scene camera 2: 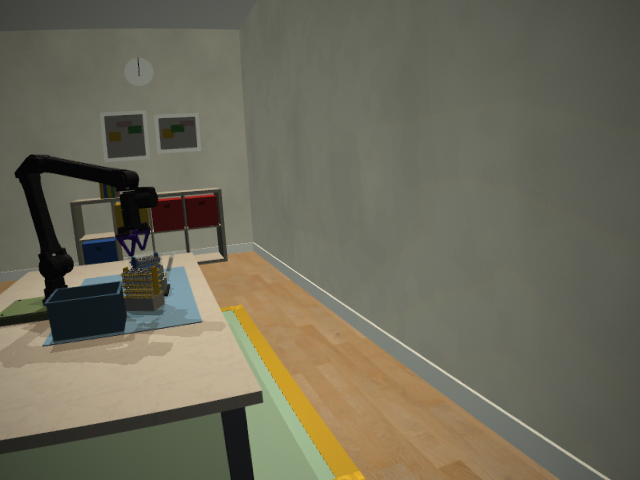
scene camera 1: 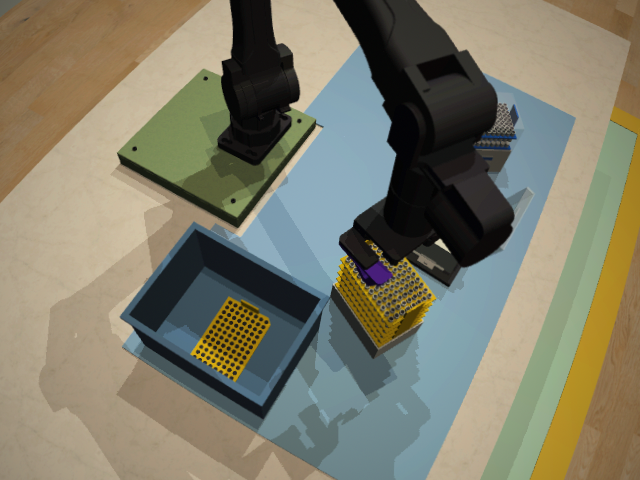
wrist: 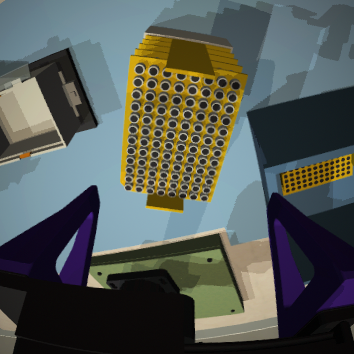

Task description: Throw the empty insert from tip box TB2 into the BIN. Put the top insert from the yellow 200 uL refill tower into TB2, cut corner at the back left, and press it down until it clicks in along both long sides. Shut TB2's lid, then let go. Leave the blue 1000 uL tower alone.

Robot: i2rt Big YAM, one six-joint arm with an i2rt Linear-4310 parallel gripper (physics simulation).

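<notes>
The yellow 200 uL refill tower (scene camera 1: 410,297) (scene camera 2: 138,285) (wrist: 175,135) is a stack of tip-filled inserts on a grey base. My gripper (scene camera 2: 136,251) (wrist: 184,197) is open and empty above the tower, with its purple fingers wide apart; in scene camera 1 the arm partly hides it. Tip box TB2 (scene camera 1: 434,264) (wrist: 25,117) is open beside the tower, its inside without an insert where it shows. Its clear lid (scene camera 1: 519,212) stands raised. An empty yellow insert (scene camera 1: 232,338) (wrist: 317,175) lies in the blue BIN (scene camera 1: 242,268) (scene camera 2: 87,316) (wrist: 305,130).
The blue 1000 uL tower (scene camera 1: 495,147) (scene camera 2: 149,261) stands at the far end of the blue mat (scene camera 1: 454,361), beyond TB2. The arm's green base plate (scene camera 1: 170,129) (scene camera 2: 23,310) (wrist: 210,280) lies beside the mat. The BIN stands close to the yellow tower.
</notes>
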